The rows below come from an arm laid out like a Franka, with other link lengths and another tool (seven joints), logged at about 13 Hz.
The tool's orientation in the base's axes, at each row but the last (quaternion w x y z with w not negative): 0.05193 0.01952 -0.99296 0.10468; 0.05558 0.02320 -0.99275 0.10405; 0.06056 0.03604 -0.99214 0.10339; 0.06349 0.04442 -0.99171 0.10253; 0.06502 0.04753 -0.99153 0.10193; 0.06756 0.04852 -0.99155 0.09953; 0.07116 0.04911 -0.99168 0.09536; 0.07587 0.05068 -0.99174 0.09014; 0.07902 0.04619 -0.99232 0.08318; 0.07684 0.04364 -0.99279 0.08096; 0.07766 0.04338 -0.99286 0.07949
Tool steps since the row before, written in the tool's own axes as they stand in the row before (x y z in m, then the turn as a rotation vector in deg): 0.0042 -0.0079 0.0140 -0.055 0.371 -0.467; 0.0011 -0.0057 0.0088 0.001 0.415 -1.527; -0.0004 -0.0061 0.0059 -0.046 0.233 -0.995; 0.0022 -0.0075 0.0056 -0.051 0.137 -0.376; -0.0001 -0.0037 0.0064 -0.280 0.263 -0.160; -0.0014 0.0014 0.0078 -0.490 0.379 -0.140; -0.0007 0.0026 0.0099 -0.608 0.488 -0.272; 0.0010 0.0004 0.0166 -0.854 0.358 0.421; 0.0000 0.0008 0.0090 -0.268 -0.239 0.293; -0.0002 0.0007 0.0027 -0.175 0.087 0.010; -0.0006 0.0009 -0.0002 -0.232 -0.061 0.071
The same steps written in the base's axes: -0.0052 -0.0108 -0.0115 0.082 0.462 0.372; -0.0017 -0.0074 -0.0073 0.136 0.725 1.400; 0.0002 -0.0072 -0.0046 0.138 0.439 0.914; -0.0021 -0.0086 -0.0037 0.080 0.216 0.331; -0.0003 -0.0049 -0.0055 0.267 0.312 0.065; 0.0003 -0.0001 -0.0080 0.459 0.439 -0.007; -0.0009 0.0007 -0.0102 0.581 0.581 0.084; -0.0034 -0.0028 -0.0160 0.739 0.346 -0.607; -0.0014 -0.0008 -0.0089 0.245 -0.264 -0.292; -0.0003 0.0003 -0.0028 0.162 0.097 -0.051; 0.0005 0.0010 0.0000 0.224 -0.055 -0.097
